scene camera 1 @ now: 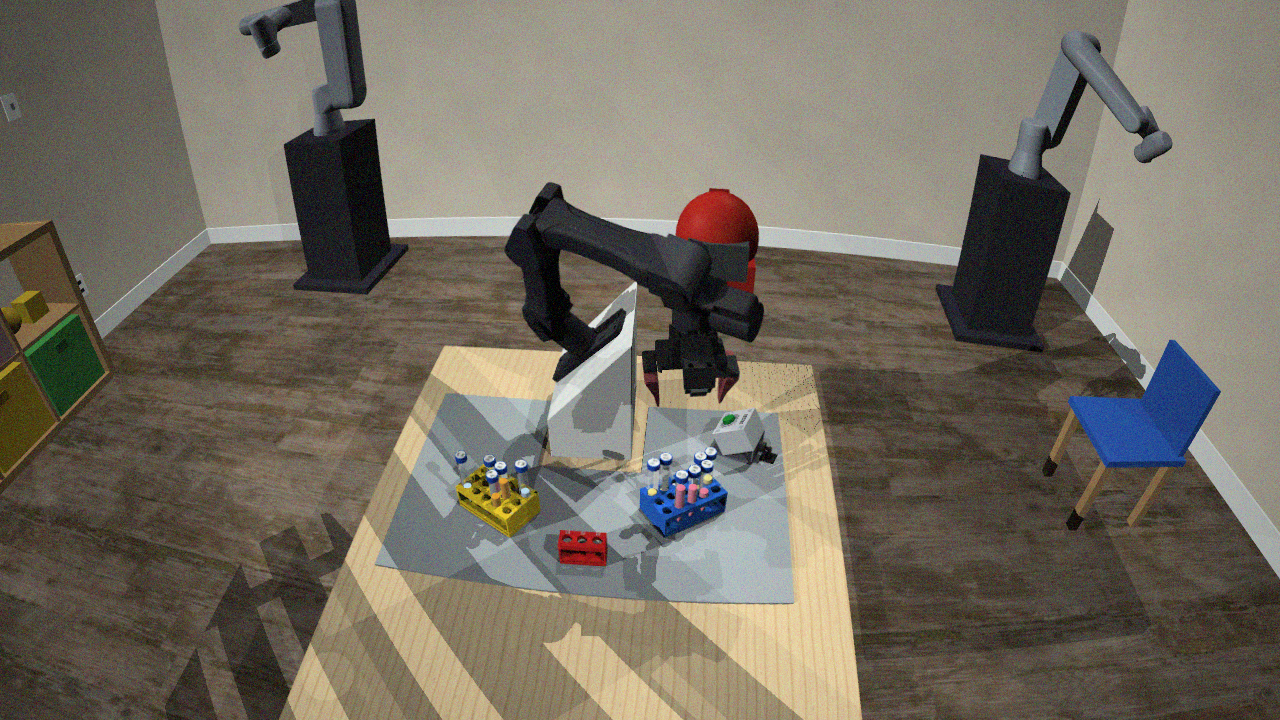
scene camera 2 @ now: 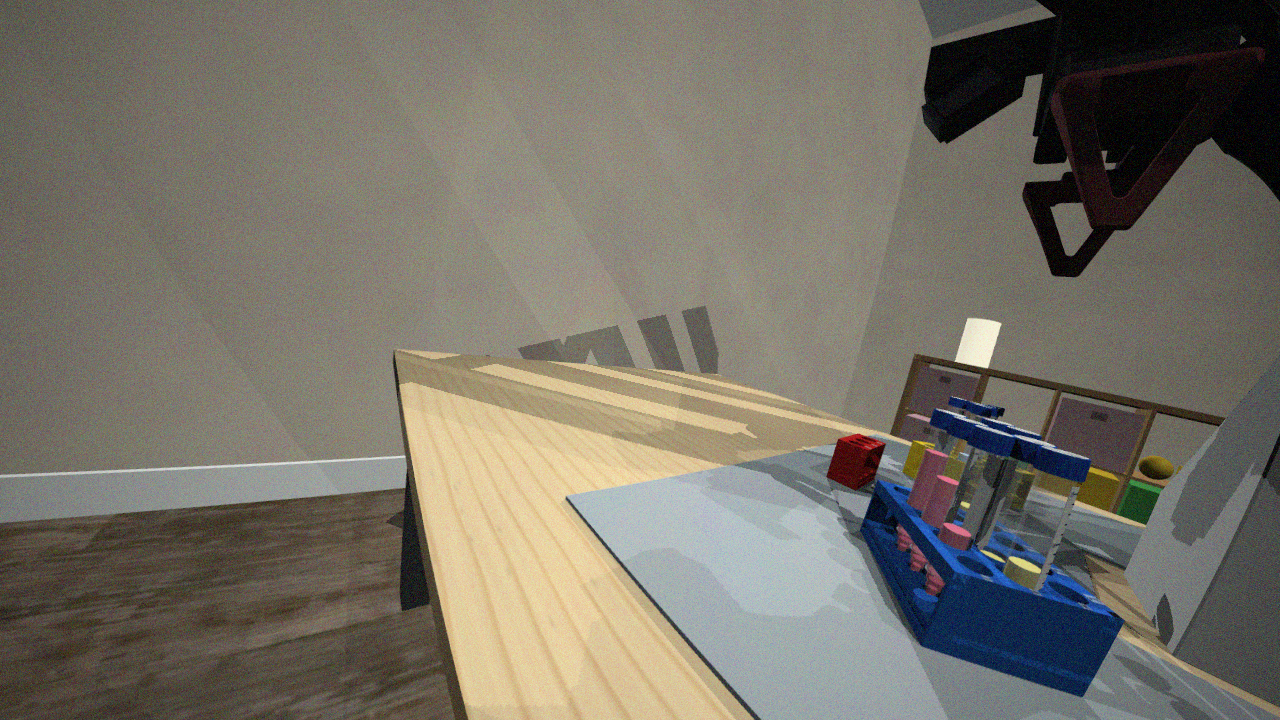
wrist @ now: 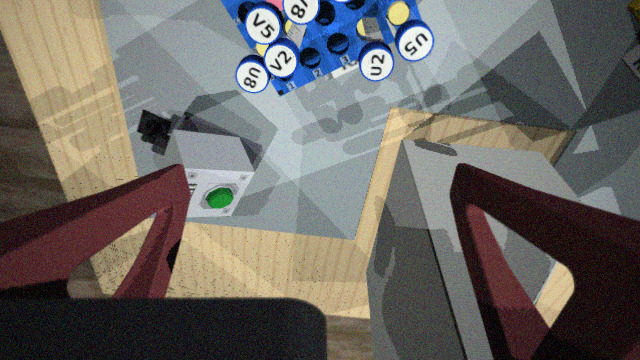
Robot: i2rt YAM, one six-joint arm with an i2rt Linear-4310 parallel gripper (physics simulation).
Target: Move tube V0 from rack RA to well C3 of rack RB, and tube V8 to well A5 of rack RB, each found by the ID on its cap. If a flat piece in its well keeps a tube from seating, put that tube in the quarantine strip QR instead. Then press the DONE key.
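Places are measured from the arm's base along level axes (x ahead, y left, z up), in millimetres.
Pixels of known places: gripper, fingertip midpoint: (scene camera 1: 688, 402) (scene camera 2: 1083, 256) (wrist: 320, 179); arm's base, link origin: (scene camera 1: 590, 347) (wrist: 488, 357).
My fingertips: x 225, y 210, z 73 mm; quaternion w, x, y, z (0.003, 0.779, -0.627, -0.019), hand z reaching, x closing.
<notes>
For each thing: its top centre in the pictures, then the offset to it from my fingertips. "*": a spot on its surface instead.
- green DONE key, top centre: (wrist: 216, 203) (scene camera 1: 729, 416) 180 mm back, 69 mm left, 166 mm down
- Blue rack RA, top centre: (wrist: 323, 13) (scene camera 2: 971, 532) (scene camera 1: 684, 490) 9 mm ahead, 4 mm left, 191 mm down
- Tube V8, surface spot: (wrist: 300, 7) * 27 mm ahead, 20 mm left, 116 mm down
- V5, surface spot: (wrist: 262, 26) * 12 mm ahead, 39 mm left, 116 mm down
- V2, surface spot: (wrist: 281, 58) * 4 mm back, 26 mm left, 116 mm down
- Yellow rack RB, surface spot: (scene camera 1: 526, 522) * 95 mm ahead, 263 mm right, 238 mm down
- red strip QR, top centre: (scene camera 2: 863, 441) (scene camera 1: 582, 539) 150 mm ahead, 147 mm right, 191 mm down
- U8, top centre: (wrist: 251, 80) (scene camera 2: 1070, 453) 22 mm back, 42 mm left, 116 mm down
- U2, surface spot: (wrist: 376, 61) * 7 mm ahead, 30 mm right, 116 mm down
- U5, surface spot: (wrist: 414, 41) * 23 mm ahead, 48 mm right, 116 mm down
- small black device, surface spot: (wrist: 155, 131) (scene camera 1: 767, 454) * 156 mm back, 152 mm left, 235 mm down
My gripper (scene camera 1: 689, 402) (scene camera 2: 1087, 248) (wrist: 320, 179) is open and empty, high above the table's back part. In the wrist view the green DONE key (scene camera 1: 728, 418) (wrist: 220, 198) shows beside the left finger, on a grey box. Blue rack RA (scene camera 1: 651, 514) (scene camera 2: 1020, 626) (wrist: 332, 28) stands ahead of it with several capped tubes. Tube V8 (wrist: 300, 7) is partly cut off at the top edge, near V5 (wrist: 262, 26) and V2 (wrist: 281, 58). V0's cap is not readable. Yellow rack RB (scene camera 1: 526, 522) holds several tubes. The red strip QR (scene camera 1: 582, 560) (scene camera 2: 854, 461) stands between the racks, nearer the front.
The arm's grey-white pedestal (scene camera 1: 590, 428) (wrist: 480, 165) stands between and behind the racks. U8 (wrist: 252, 74), U2 (wrist: 376, 61) and U5 (wrist: 414, 41) stand in RA. Short pink pieces (scene camera 1: 680, 495) stand among the tubes. A small black device (scene camera 1: 765, 452) (wrist: 155, 131) sits beside the key box.
</notes>
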